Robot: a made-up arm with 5 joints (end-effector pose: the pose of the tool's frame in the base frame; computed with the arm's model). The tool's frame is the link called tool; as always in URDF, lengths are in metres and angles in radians. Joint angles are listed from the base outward.
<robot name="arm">
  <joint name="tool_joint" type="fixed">
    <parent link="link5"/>
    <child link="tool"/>
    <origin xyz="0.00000 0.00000 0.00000" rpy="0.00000 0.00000 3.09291"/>
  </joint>
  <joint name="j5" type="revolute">
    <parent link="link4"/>
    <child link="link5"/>
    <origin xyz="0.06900 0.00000 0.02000" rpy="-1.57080 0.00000 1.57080"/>
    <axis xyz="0 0 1"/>
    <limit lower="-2.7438" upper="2.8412" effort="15" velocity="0.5"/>
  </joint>
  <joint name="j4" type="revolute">
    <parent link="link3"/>
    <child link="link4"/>
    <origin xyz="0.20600 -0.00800 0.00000" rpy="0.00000 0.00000 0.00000"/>
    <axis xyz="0 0 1"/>
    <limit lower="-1.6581" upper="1.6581" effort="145" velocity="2.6"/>
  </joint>
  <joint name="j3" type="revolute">
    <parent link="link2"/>
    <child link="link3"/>
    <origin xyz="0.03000 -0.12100 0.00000" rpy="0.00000 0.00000 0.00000"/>
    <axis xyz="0 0 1"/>
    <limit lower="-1.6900" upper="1.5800" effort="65" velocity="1.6"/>
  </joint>
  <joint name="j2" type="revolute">
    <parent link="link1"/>
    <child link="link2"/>
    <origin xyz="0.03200 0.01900 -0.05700" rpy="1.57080 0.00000 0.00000"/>
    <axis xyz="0 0 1"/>
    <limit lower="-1.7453" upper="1.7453" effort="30" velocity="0.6"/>
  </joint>
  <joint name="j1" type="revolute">
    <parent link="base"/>
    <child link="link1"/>
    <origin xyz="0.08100 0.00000 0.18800" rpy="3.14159 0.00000 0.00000"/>
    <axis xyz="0 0 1"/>
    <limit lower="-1.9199" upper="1.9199" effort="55" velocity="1.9"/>
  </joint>
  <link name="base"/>
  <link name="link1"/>
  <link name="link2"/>
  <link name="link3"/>
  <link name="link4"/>
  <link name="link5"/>
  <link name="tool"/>
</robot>
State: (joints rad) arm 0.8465 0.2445 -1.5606 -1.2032 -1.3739
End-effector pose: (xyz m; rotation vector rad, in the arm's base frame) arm 0.1338 -0.0581 0.5967 -0.7091 2.3934 -1.1614
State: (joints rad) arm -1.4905 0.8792 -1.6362 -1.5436 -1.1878
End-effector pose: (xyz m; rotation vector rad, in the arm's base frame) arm 0.0995 0.2419 0.4978 -2.3634 0.4971 0.1169
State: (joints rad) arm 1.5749 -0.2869 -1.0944 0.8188 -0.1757
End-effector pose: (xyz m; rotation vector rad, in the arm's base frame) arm 0.0815 -0.1159 0.6102 -1.4526 -1.8138 -1.0039
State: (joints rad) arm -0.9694 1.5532 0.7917 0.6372 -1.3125
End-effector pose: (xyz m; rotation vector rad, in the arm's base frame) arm 0.0502 -0.0431 0.0533 -1.3040 0.5598 -0.3242
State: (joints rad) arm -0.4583 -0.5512 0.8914 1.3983 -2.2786
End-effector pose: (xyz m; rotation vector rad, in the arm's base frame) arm 0.2416 0.0803 0.2346 -0.1917 0.0345 -1.8640
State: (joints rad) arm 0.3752 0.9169 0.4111 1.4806 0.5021
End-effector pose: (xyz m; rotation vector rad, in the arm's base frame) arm 0.2101 -0.0498 0.0742 0.4984 1.1333 0.0680
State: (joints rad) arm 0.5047 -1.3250 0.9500 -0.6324 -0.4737
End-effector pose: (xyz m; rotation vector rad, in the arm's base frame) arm 0.2106 -0.0705 0.4448 0.0232 -2.6260 -0.3733
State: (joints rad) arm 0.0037 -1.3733 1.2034 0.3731 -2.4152
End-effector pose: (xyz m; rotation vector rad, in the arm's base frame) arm 0.2695 0.0003 0.3270 1.6159 -0.5729 -1.9854
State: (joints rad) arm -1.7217 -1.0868 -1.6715 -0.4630 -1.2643
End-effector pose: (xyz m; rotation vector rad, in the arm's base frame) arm 0.1287 -0.3204 0.3920 -1.4977 0.0801 0.3297
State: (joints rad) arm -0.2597 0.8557 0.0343 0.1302 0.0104
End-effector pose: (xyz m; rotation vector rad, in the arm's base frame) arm 0.3852 0.0819 0.0878 0.0819 -0.5456 0.2158
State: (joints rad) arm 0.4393 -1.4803 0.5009 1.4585 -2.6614
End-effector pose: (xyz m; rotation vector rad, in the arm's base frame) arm 0.1571 -0.0347 0.4295 -1.4756 0.6864 2.6794
